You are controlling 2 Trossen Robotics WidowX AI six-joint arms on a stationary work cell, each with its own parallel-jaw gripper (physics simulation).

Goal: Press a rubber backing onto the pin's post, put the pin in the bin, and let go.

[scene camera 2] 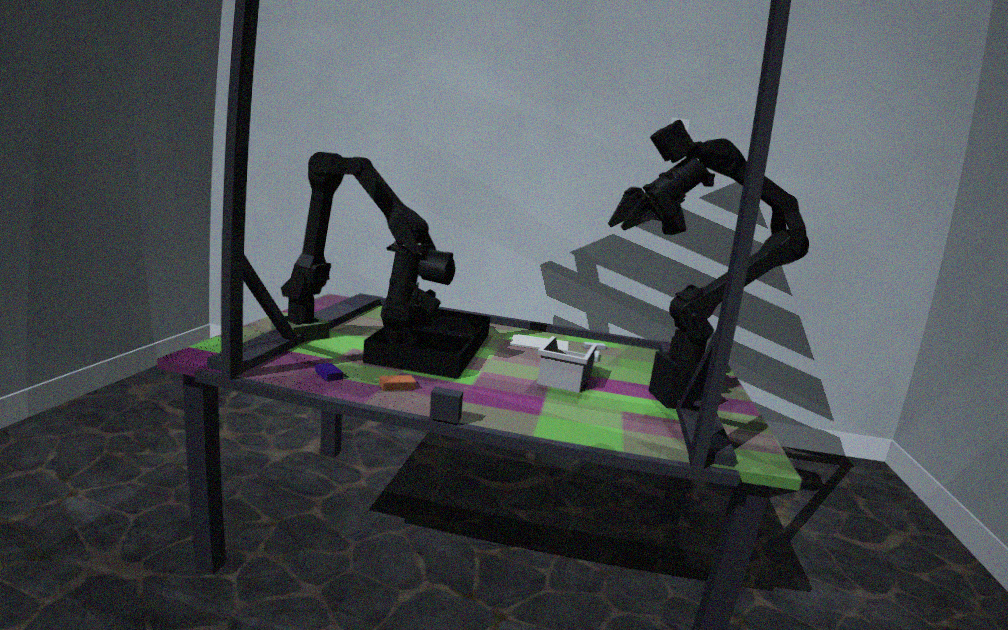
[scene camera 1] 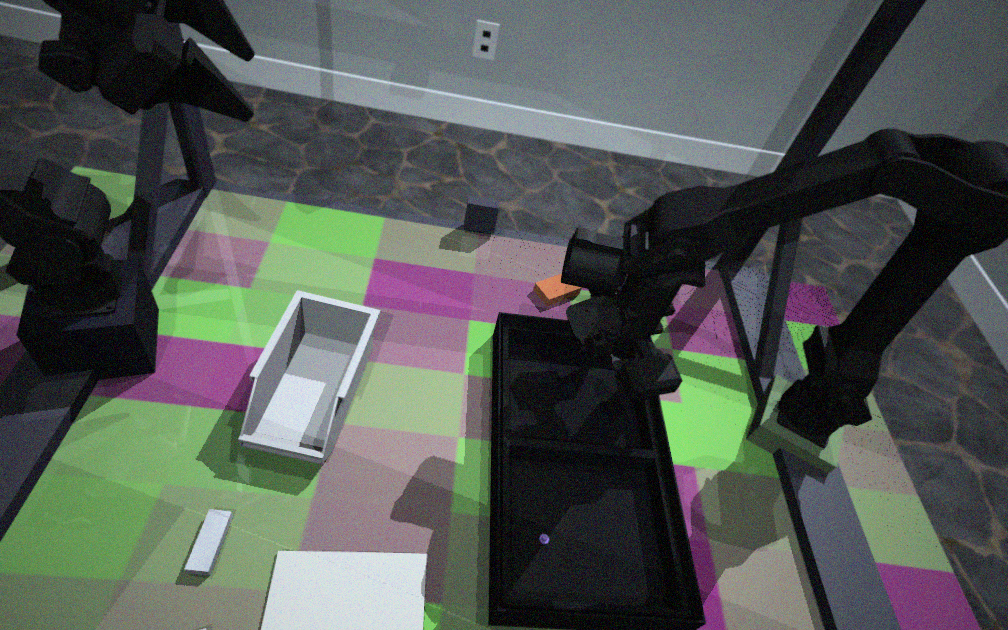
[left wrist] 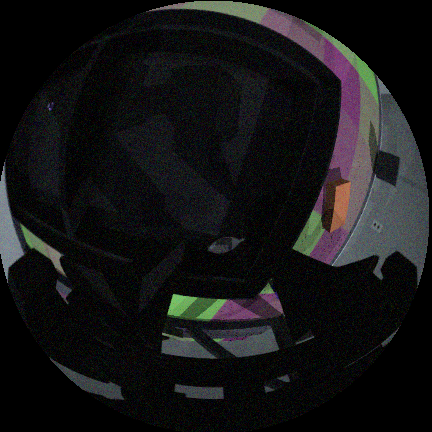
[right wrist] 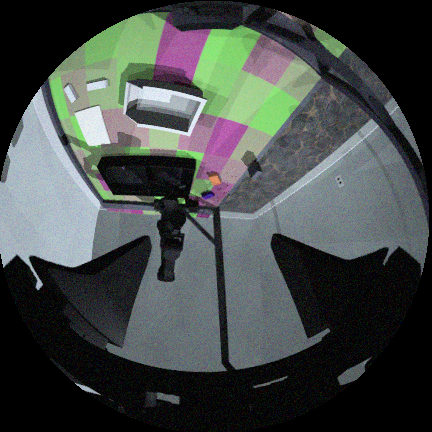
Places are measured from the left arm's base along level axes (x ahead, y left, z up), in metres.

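Where they show: left gripper, fingertip midpoint: [scene camera 1: 613, 358] [left wrist: 224, 243] [right wrist: 179, 188]; right gripper, fingertip midpoint: [scene camera 2: 615, 226] [scene camera 1: 251, 86] [right wrist: 211, 241]; left arm's base, link origin: [scene camera 2: 300, 319] [scene camera 1: 804, 418] [right wrist: 165, 211]; right arm's base, link origin: [scene camera 2: 686, 359] [scene camera 1: 82, 294].
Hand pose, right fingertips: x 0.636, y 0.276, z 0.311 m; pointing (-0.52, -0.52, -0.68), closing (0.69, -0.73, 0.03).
Each offset is from my right fingertips to the centre of the thing.
A small purple piece {dx -0.416, dy +0.052, dz -0.341 m} [scene camera 1: 544, 539] [left wrist: 50, 106], likely the rubber backing, lies in the near compartment of the black tray {dx -0.404, dy -0.056, dz -0.324 m} [scene camera 1: 495, 460] [scene camera 2: 416, 360]. A small grey oval piece {dx -0.393, dy -0.229, dz -0.340 m} [left wrist: 225, 244], likely the pin, lies in the tray's far compartment, between my left fingertips in the left wrist view; its post cannot be made out. My left gripper [scene camera 1: 620, 361] [scene camera 2: 399, 320] [left wrist: 224, 243] is partly open, low over that compartment, holding nothing. My right gripper [scene camera 1: 249, 87] [scene camera 2: 619, 224] [right wrist: 211, 241] is wide open and empty, high above the table. The grey-white bin {dx -0.091, dy +0.053, dz -0.313 m} [scene camera 1: 362, 355] [scene camera 2: 562, 373] [right wrist: 198, 117] stands beside the tray.
An orange block {dx -0.255, dy -0.302, dz -0.341 m} [scene camera 1: 556, 288] [scene camera 2: 398, 382] [left wrist: 340, 205] lies beyond the tray; a blue block {dx -0.375, dy -0.377, dz -0.342 m} [scene camera 2: 328, 371] [right wrist: 207, 195] is near it. A dark box {dx -0.086, dy -0.343, dz -0.318 m} [scene camera 1: 480, 216] [scene camera 2: 446, 405] stands at the table edge. A white board {dx -0.279, dy +0.219, dz -0.347 m} [scene camera 1: 345, 590] and a white bar {dx -0.129, dy +0.245, dz -0.344 m} [scene camera 1: 208, 542] lie in front of the bin.
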